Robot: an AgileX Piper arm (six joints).
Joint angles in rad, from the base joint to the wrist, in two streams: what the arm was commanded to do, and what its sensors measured. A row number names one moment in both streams.
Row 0, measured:
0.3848 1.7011 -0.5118 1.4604 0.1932 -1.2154
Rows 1 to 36, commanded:
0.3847 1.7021 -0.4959 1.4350 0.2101 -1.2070
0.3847 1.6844 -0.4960 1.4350 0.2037 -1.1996
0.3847 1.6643 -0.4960 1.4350 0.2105 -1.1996
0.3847 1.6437 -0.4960 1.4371 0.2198 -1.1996
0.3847 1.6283 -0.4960 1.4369 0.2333 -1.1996
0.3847 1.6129 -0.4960 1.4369 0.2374 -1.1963
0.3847 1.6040 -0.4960 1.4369 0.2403 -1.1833
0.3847 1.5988 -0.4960 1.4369 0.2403 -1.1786
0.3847 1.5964 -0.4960 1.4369 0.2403 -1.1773
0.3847 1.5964 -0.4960 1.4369 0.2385 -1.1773
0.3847 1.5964 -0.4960 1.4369 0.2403 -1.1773
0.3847 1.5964 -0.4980 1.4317 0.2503 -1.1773
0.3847 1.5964 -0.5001 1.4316 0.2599 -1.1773
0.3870 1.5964 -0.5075 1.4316 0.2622 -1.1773
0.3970 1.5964 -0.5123 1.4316 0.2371 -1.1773
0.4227 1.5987 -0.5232 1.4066 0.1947 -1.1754
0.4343 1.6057 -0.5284 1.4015 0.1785 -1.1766
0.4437 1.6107 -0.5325 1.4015 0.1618 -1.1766
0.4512 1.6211 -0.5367 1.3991 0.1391 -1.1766
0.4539 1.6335 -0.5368 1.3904 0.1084 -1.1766
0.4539 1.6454 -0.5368 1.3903 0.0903 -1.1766
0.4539 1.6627 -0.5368 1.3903 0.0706 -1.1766
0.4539 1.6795 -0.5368 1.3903 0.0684 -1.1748
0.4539 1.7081 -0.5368 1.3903 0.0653 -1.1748
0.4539 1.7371 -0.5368 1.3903 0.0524 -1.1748
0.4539 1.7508 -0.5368 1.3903 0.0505 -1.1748
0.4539 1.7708 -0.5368 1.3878 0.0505 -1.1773
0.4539 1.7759 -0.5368 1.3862 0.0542 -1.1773
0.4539 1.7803 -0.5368 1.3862 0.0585 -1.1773
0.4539 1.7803 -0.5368 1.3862 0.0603 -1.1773
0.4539 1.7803 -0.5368 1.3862 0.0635 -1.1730
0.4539 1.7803 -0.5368 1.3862 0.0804 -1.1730
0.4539 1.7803 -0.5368 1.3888 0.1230 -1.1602
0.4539 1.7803 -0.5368 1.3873 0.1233 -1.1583
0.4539 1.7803 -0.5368 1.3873 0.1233 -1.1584
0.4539 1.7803 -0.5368 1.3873 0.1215 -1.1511
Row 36, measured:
0.4526 1.7442 -0.5506 1.3887 0.0597 -1.1781
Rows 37 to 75, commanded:
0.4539 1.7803 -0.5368 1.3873 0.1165 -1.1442
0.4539 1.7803 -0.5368 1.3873 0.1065 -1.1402
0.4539 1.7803 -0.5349 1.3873 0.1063 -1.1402
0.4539 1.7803 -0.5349 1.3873 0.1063 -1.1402
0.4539 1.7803 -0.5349 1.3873 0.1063 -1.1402
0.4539 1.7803 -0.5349 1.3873 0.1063 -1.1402
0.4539 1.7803 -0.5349 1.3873 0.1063 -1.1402
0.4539 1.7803 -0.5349 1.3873 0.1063 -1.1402
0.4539 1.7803 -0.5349 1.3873 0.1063 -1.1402
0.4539 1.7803 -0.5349 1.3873 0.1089 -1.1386
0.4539 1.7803 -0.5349 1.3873 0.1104 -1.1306
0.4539 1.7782 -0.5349 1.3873 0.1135 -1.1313
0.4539 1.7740 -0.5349 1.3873 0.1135 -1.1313
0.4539 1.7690 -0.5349 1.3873 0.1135 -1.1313
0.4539 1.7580 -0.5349 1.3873 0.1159 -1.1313
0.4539 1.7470 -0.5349 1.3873 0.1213 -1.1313
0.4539 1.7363 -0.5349 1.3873 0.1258 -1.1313
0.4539 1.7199 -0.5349 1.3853 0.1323 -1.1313
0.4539 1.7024 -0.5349 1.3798 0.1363 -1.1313
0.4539 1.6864 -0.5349 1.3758 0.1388 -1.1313
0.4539 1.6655 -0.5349 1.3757 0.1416 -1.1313
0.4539 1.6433 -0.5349 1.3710 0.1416 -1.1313
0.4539 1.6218 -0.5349 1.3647 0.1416 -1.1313
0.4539 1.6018 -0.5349 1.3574 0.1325 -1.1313
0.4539 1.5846 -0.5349 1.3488 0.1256 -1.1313
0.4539 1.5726 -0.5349 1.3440 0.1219 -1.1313
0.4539 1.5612 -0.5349 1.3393 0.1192 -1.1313
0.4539 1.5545 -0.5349 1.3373 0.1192 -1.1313
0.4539 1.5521 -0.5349 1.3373 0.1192 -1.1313
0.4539 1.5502 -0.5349 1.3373 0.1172 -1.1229
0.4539 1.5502 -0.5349 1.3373 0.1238 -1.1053
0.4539 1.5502 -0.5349 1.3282 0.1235 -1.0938
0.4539 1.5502 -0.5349 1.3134 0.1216 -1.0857
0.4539 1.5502 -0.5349 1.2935 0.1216 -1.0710
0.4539 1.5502 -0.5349 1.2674 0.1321 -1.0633
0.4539 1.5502 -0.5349 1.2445 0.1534 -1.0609
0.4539 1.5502 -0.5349 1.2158 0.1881 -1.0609
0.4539 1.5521 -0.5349 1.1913 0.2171 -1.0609
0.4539 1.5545 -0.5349 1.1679 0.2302 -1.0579
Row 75, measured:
0.4526 1.5562 -0.5380 1.2572 0.1523 -1.0718
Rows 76 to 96, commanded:
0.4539 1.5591 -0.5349 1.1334 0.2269 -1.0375
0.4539 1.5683 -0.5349 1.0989 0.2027 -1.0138
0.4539 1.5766 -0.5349 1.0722 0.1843 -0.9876
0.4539 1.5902 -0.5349 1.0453 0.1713 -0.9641
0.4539 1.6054 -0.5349 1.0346 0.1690 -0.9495
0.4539 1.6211 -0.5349 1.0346 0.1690 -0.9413
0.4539 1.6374 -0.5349 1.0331 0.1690 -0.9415
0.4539 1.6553 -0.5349 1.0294 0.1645 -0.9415
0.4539 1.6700 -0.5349 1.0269 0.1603 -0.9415
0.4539 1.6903 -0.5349 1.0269 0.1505 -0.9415
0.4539 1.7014 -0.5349 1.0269 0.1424 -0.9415
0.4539 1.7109 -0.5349 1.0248 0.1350 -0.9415
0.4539 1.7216 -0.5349 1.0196 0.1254 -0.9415
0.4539 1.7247 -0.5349 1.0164 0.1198 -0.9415
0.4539 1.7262 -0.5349 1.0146 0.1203 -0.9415
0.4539 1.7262 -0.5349 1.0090 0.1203 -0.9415
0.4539 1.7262 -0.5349 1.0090 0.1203 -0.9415
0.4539 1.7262 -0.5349 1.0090 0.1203 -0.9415
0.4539 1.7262 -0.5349 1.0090 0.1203 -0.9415
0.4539 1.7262 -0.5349 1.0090 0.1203 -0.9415
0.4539 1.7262 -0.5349 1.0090 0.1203 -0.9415
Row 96, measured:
0.4526 1.7065 -0.5398 1.0197 0.1195 -0.9469
